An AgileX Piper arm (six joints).
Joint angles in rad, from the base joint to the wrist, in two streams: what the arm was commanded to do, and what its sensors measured. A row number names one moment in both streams.
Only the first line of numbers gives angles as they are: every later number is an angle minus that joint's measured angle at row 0.
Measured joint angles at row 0:
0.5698, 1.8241, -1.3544, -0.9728, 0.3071, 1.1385
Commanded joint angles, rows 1 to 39:
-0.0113, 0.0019, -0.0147, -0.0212, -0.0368, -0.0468
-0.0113, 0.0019, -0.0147, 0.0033, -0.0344, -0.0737
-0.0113, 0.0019, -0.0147, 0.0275, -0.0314, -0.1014
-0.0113, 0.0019, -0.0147, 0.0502, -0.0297, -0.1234
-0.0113, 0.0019, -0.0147, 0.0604, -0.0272, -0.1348
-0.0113, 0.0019, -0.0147, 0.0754, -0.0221, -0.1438
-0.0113, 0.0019, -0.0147, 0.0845, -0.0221, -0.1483
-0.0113, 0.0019, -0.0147, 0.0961, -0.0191, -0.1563
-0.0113, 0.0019, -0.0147, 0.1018, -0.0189, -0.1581
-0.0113, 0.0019, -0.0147, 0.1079, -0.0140, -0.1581
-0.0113, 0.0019, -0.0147, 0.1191, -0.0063, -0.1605
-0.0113, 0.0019, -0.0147, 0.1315, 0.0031, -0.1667
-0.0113, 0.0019, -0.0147, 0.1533, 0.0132, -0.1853
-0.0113, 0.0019, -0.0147, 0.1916, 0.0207, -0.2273
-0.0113, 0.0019, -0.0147, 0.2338, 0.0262, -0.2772
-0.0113, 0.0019, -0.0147, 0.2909, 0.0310, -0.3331
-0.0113, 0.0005, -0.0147, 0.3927, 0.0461, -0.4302
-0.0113, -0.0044, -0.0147, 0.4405, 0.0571, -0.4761
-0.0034, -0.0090, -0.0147, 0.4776, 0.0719, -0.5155
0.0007, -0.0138, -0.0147, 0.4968, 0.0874, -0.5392
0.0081, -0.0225, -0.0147, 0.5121, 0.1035, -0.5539
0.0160, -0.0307, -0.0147, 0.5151, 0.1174, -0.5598
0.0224, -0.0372, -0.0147, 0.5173, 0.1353, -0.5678
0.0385, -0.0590, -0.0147, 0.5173, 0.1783, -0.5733
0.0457, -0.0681, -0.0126, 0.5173, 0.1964, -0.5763
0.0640, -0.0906, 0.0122, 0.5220, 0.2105, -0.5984
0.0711, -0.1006, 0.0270, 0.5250, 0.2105, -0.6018
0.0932, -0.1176, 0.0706, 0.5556, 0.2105, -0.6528
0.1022, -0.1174, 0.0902, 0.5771, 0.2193, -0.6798
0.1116, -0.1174, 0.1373, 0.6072, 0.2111, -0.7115
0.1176, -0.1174, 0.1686, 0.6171, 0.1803, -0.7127
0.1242, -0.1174, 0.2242, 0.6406, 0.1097, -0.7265
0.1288, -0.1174, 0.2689, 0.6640, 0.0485, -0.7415
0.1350, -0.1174, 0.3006, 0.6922, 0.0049, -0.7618
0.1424, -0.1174, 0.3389, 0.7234, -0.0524, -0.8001
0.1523, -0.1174, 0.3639, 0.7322, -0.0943, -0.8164
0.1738, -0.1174, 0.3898, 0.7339, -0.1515, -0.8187
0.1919, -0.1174, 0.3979, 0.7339, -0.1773, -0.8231
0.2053, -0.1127, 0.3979, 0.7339, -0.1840, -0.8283
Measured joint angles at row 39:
0.1672, -0.1089, 0.3782, 0.7251, -0.1034, -0.8023
